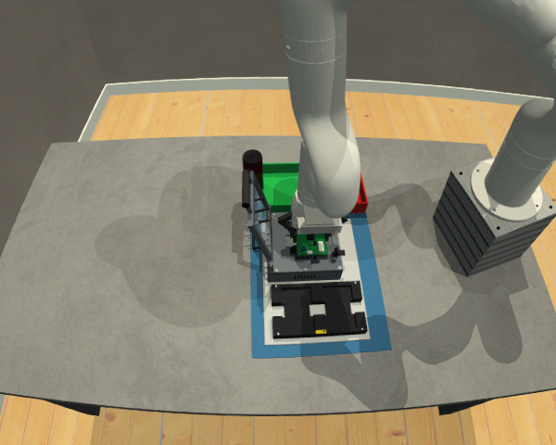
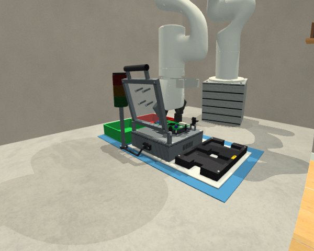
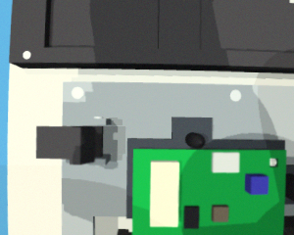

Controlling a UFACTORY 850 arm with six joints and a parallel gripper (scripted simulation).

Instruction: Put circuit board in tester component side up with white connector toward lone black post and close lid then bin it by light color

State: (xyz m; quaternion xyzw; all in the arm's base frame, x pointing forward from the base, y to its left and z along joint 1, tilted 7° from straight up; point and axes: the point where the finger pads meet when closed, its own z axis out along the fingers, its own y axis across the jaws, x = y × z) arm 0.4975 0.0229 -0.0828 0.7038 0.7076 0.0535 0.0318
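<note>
Now: the green circuit board right at my hand. Round my hand: tester bed: 1 cm to the left, 1 cm below, 1 cm ahead; then tester lid: 12 cm ahead, 10 cm above; then black latch block: 6 cm to the left, 6 cm behind.
</note>
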